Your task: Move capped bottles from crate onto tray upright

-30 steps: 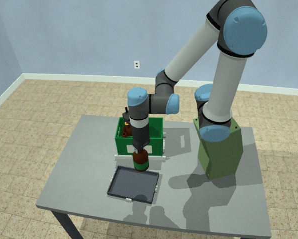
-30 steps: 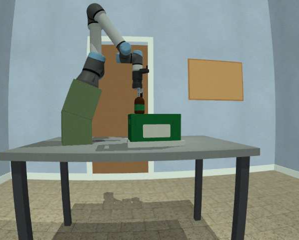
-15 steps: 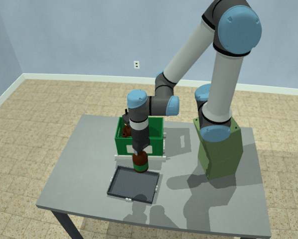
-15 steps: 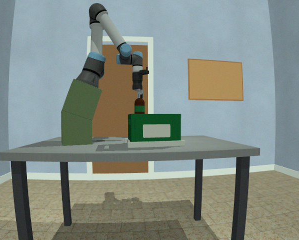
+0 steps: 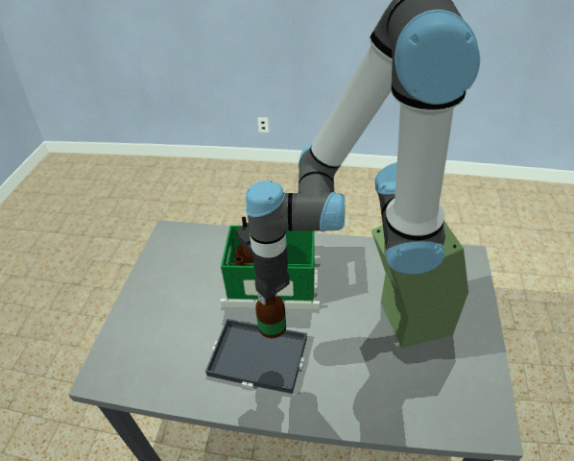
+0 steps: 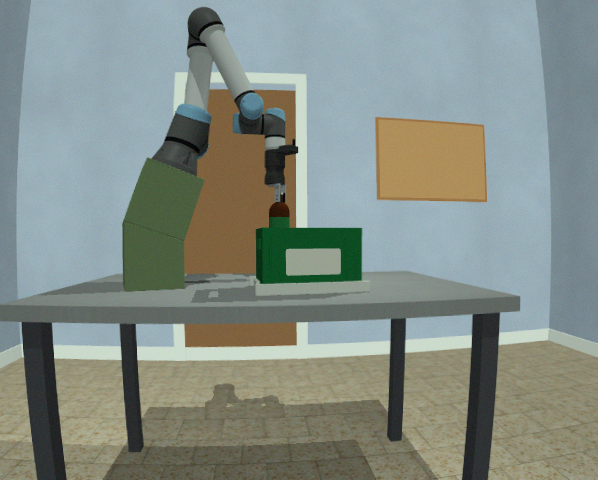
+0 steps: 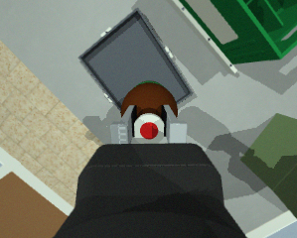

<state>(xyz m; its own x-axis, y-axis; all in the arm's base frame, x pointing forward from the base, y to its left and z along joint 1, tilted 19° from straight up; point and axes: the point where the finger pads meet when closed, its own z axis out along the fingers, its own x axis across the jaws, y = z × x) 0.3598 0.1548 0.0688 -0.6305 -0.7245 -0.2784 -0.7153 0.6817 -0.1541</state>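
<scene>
My hand is 280 mm above the dark grey tray and 50 mm short of it. Round my hand: green crate 290 mm to the right, 210 mm below, 50 mm ahead.
</scene>
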